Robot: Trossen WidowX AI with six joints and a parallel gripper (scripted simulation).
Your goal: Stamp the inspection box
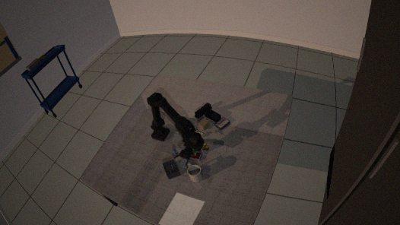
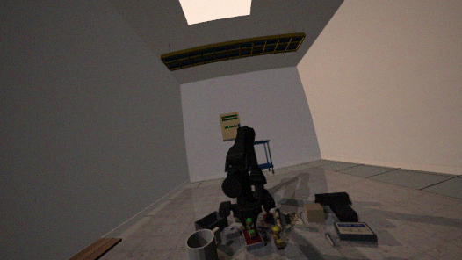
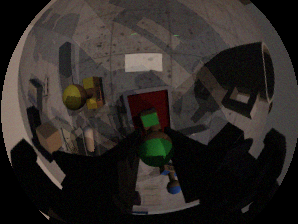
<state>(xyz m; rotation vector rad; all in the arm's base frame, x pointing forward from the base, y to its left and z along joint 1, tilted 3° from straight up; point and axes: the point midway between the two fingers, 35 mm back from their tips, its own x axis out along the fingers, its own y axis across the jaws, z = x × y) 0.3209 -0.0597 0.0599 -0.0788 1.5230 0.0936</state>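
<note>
Now: gripper tip right at the green-knobbed stamp. From my gripper tip the other things lie so: yellow-knobbed stamp 8 cm to the left, 3 cm ahead, 2 cm below; then blue-knobbed stamp 11 cm behind, 5 cm to the right, 2 cm below; then red ink pad 3 cm below.
</note>
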